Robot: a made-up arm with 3 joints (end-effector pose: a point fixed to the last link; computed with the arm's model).
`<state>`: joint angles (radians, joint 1 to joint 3).
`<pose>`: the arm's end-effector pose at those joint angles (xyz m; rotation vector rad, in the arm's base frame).
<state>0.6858 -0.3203 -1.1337</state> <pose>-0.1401 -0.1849 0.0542 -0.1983 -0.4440 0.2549</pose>
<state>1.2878 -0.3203 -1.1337</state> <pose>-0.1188 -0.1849 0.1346 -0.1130 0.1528 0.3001</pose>
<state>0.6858 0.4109 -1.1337</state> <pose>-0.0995 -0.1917 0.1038 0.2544 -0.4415 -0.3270</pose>
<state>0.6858 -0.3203 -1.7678</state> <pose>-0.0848 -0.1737 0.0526 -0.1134 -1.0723 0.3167</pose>
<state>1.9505 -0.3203 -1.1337</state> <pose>-0.0477 -0.1849 0.1919 -0.0094 0.8097 0.3292</pose>
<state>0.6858 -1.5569 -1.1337</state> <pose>-0.1824 -0.2653 0.0026 -0.9625 -0.3530 1.2374</pose>
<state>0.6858 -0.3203 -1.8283</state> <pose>-0.0798 -0.1722 0.0542 -0.1044 -1.1323 0.3218</pose>
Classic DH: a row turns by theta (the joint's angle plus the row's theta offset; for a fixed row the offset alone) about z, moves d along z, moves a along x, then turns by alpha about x. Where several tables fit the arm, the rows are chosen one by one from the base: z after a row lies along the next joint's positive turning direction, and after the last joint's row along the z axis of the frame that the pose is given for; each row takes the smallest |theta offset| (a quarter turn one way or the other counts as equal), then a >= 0, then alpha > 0; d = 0 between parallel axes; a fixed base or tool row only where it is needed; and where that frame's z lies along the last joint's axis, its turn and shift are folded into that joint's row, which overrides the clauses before.
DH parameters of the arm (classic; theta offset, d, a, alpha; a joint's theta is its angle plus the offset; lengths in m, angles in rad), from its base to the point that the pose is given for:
base (fixed): 0 0.06 0 -1.5708
joint 1: 1.5708 -0.272 0.07 1.5708
joint 2: 0 -0.137 -0.09 -1.5708
joint 3: 1.5708 0.09 0.063 -1.5708
tool (fixed): 3.1416 -0.065 0 0

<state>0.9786 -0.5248 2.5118</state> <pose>-0.0359 -0.1041 0.1857 0.5316 -2.7060 0.5120</pose>
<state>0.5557 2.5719 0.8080</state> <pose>-0.2449 -0.3967 0.0970 2.6357 0.4903 0.3343</pose>
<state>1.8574 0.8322 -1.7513</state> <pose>0.0398 -0.2408 0.1126 -0.1927 0.0999 -0.8100</pose>
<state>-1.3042 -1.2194 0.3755</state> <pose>0.0738 -0.1916 -0.1876 -0.8408 -0.8075 -0.9377</pose>
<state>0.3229 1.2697 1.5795</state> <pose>-0.1715 -0.3920 0.1822 1.1771 1.6081 0.8551</pose>
